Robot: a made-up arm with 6 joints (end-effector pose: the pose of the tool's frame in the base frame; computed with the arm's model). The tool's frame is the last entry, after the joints. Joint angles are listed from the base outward.
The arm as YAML. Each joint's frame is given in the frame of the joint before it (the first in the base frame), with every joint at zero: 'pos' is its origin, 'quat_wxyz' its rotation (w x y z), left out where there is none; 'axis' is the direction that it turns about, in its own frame. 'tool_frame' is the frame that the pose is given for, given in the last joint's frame.
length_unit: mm
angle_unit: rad
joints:
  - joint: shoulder
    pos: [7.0, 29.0, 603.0]
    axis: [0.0, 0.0, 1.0]
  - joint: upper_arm
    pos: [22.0, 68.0, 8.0]
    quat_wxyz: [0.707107, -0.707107, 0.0, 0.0]
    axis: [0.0, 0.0, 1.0]
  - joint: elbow
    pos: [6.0, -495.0, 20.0]
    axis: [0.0, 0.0, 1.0]
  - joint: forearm
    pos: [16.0, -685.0, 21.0]
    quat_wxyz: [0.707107, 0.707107, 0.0, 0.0]
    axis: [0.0, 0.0, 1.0]
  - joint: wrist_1
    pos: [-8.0, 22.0, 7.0]
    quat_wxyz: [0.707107, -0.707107, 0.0, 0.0]
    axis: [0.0, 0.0, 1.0]
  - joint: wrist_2
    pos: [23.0, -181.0, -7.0]
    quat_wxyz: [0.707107, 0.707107, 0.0, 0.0]
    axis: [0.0, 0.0, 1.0]
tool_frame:
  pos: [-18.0, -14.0, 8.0]
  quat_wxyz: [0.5, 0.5, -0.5, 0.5]
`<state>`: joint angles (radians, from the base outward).
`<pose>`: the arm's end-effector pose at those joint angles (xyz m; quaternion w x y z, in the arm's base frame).
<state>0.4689 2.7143 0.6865 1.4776 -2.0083 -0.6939</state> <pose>0.1096 0.0047 -0.4378 0.8700 0.1779 -0.2951 -0.3527</pose>
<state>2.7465 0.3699 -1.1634 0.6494 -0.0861 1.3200</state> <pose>0.3387 -0.2274 1.7080 0.9211 0.1067 -0.3632 -0.0903</pose>
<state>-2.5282 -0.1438 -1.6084 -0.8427 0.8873 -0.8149</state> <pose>0.7226 0.5112 1.0756 0.0547 -0.7889 -0.5750 -0.2096</pose>
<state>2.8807 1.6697 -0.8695 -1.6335 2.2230 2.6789</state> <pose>-0.8821 0.2733 0.9129 0.0250 -0.9104 -0.3482 0.2221</pose>
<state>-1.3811 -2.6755 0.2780 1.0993 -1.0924 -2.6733</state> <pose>-0.1404 0.7011 -0.4831 0.3129 0.1109 0.8009 -0.4983</pose>
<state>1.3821 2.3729 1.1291 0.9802 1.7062 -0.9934</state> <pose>-0.2516 0.1155 -0.3371 0.0750 0.2150 -0.8667 0.4438</pose>
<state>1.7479 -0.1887 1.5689 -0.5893 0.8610 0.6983</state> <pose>-0.1454 0.7609 1.1182 0.6572 0.4568 0.5473 0.2448</pose>
